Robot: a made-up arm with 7 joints.
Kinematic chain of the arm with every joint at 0, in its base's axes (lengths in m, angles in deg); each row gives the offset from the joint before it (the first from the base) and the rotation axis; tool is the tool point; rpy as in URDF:
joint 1: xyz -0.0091 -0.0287 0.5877 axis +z
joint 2: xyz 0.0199 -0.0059 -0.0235 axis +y
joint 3: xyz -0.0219 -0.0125 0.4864 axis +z
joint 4: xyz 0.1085 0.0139 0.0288 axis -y
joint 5: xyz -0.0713 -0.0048 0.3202 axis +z
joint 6: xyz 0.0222 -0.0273 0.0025 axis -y
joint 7: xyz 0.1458 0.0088 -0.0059 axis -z
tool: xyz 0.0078 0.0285 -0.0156 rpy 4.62 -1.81 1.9
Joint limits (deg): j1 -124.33..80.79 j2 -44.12..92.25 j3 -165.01..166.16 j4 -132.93..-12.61 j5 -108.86..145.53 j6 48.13..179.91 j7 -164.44..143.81
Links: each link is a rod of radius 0.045 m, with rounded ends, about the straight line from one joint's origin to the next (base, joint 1, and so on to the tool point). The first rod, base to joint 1, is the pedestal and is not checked.
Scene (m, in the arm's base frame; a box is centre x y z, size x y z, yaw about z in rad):
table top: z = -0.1
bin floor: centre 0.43 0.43 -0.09 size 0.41 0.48 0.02 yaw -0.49
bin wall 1: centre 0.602 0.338 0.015 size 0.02 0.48 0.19 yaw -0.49
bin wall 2: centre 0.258 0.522 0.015 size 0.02 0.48 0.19 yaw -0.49
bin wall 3: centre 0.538 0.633 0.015 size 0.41 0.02 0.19 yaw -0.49
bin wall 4: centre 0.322 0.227 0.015 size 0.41 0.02 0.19 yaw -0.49
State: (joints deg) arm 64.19 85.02 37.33 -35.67 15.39 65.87 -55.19
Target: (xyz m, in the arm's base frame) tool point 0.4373 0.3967 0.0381
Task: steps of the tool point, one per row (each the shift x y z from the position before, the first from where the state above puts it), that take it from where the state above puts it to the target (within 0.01 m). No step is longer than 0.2 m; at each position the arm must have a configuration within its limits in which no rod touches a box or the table.
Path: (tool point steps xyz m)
1: 0.1064 -0.0882 -0.0501
2: 0.0955 -0.1195 -0.0394
3: 0.0450 -0.1231 -0.1472
4: 0.0255 -0.1509 -0.1123

